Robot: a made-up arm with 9 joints. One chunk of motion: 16 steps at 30 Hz.
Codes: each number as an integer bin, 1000 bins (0 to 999) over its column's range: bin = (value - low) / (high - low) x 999, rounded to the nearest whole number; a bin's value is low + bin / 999 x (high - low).
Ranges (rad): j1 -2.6..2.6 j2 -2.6..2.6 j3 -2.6..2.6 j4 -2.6..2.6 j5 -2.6..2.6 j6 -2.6..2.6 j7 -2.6..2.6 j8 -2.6..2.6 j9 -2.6..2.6
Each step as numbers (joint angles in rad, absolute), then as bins.
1 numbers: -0.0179 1.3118 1.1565 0.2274 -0.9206 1.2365 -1.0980 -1.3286 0.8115
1 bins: 496 752 722 543 323 737 289 244 655
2 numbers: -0.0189 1.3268 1.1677 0.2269 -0.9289 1.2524 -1.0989 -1.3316 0.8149
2 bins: 496 754 724 543 321 740 288 244 656
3 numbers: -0.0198 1.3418 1.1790 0.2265 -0.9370 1.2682 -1.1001 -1.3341 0.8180
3 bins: 496 757 726 543 319 743 288 243 657
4 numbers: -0.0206 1.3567 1.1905 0.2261 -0.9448 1.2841 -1.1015 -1.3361 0.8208
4 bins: 496 760 728 543 318 746 288 243 657
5 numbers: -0.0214 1.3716 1.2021 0.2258 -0.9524 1.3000 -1.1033 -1.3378 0.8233
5 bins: 495 763 730 543 317 749 288 242 658
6 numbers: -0.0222 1.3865 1.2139 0.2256 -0.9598 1.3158 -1.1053 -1.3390 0.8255
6 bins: 495 766 733 543 315 752 287 242 658
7 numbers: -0.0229 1.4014 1.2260 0.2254 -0.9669 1.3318 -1.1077 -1.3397 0.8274
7 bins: 495 769 735 543 314 755 287 242 658
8 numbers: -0.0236 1.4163 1.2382 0.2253 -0.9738 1.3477 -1.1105 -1.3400 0.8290
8 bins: 495 772 737 543 312 758 286 242 659
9 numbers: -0.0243 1.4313 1.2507 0.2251 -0.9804 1.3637 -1.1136 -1.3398 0.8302
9 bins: 495 774 740 543 311 761 286 242 659
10 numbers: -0.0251 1.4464 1.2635 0.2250 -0.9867 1.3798 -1.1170 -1.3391 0.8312
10 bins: 495 777 742 543 310 765 285 242 659
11 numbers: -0.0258 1.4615 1.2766 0.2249 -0.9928 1.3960 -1.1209 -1.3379 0.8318
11 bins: 495 780 745 543 309 768 284 242 659
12 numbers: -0.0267 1.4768 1.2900 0.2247 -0.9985 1.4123 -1.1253 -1.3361 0.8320
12 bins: 494 783 747 543 308 771 283 243 659
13 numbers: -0.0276 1.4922 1.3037 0.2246 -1.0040 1.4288 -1.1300 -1.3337 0.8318
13 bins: 494 786 750 543 307 774 282 243 659
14 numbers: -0.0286 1.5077 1.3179 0.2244 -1.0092 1.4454 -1.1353 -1.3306 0.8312
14 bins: 494 789 753 543 306 777 281 244 659
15 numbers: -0.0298 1.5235 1.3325 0.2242 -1.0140 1.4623 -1.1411 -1.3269 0.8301
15 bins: 494 792 755 543 305 780 280 245 659
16 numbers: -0.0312 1.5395 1.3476 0.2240 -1.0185 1.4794 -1.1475 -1.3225 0.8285
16 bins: 494 795 758 543 304 784 279 245 659
